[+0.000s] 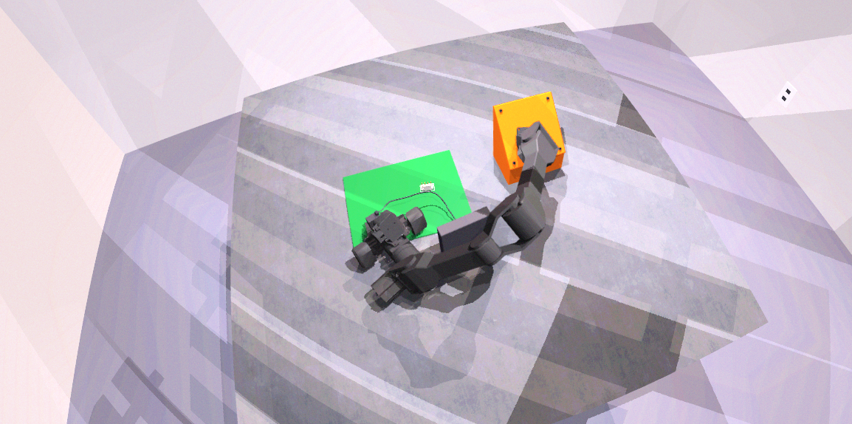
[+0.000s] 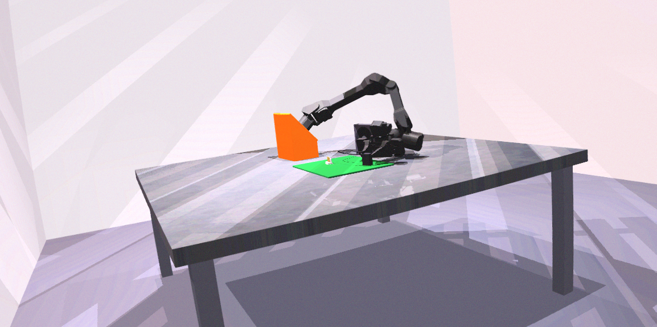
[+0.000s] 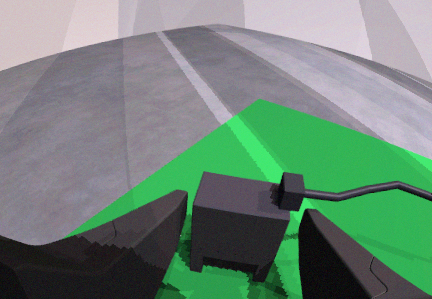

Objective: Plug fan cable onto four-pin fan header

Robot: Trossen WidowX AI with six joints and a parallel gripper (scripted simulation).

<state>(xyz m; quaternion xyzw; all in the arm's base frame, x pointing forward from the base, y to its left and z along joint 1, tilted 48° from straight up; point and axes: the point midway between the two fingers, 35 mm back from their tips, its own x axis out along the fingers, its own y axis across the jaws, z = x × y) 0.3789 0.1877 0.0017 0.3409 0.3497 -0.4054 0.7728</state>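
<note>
Now: the black fan plug 1 cm below my gripper tip. The rest, counted from my gripper tip: green board: 8 cm behind, 7 cm to the right, 5 cm below; fan: 21 cm behind, 9 cm to the left, 2 cm above.
</note>
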